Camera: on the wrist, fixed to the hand. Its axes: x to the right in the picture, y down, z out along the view.
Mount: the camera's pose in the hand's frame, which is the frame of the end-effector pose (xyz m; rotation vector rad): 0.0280 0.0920 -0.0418 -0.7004 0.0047 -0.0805
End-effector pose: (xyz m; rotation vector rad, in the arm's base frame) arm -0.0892 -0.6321 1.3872 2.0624 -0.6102 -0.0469
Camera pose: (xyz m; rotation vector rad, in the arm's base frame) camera -0.0905 -0.6503 1.4905 1.4034 -0.4248 -0.2646
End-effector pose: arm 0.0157 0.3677 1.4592 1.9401 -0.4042 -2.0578
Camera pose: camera 0.0572 0.2717 1.4670 1.5371 0.3650 -1.8810
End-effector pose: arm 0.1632 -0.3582 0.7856 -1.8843 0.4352 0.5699
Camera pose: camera 0.1438 -0.4315 0.7132 -2.5544 0.1627 0.7235
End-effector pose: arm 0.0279 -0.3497 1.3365 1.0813 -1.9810 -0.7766
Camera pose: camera 0.0126 -0.3381 1.4396 0.7318 -1.4709 -1.3712
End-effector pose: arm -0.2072 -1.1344 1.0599 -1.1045 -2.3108 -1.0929
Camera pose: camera -0.1541 -1.1160 1.1484 -1.2232 -2.0139 -2.0187
